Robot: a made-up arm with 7 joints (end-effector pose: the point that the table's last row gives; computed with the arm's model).
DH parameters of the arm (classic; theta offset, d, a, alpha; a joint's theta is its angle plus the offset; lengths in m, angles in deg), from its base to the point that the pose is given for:
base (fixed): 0 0.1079 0 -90
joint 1: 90 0.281 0.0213 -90
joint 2: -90 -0.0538 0.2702 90
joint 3: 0 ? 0.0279 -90
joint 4: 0 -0.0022 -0.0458 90
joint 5: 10.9 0 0.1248 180
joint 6: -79.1 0.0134 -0.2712 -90
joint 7: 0 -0.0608 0.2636 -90
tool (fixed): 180 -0.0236 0 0
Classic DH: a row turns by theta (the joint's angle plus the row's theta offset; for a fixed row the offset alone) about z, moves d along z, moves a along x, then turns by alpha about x.
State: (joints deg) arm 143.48 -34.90 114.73 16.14 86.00 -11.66 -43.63
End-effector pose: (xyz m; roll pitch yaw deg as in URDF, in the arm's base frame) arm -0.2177 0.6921 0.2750 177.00 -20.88 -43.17
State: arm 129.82 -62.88 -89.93 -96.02 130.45 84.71 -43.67
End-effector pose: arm -0.1602 0.6655 -0.1560 -53.85 -46.69 -65.59
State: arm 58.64 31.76 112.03 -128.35 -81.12 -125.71 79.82
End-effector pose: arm -0.4430 0.6672 -0.3301 -144.17 -70.58 48.82
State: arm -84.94 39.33 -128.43 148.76 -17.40 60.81 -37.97
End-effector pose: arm 0.2681 0.5077 0.1050 -96.52 -44.15 -115.43
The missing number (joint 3, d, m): -0.2181
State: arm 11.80 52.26 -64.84 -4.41 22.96 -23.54 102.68
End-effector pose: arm 0.3172 0.4449 -0.1156 -94.32 39.78 -111.10
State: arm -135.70 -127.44 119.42 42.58 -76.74 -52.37 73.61
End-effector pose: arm -0.1054 -0.0154 -0.2179 -120.53 14.27 171.53
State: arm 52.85 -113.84 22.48 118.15 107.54 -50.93 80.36
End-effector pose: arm 0.1987 0.4538 0.6196 32.02 48.65 -178.58
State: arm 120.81 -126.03 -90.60 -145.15 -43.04 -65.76 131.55
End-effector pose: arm 0.0670 0.6378 0.2732 59.08 41.53 -101.25
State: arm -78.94 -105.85 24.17 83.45 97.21 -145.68 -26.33
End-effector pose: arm -0.0950 0.3953 0.0593 90.47 31.49 -91.09
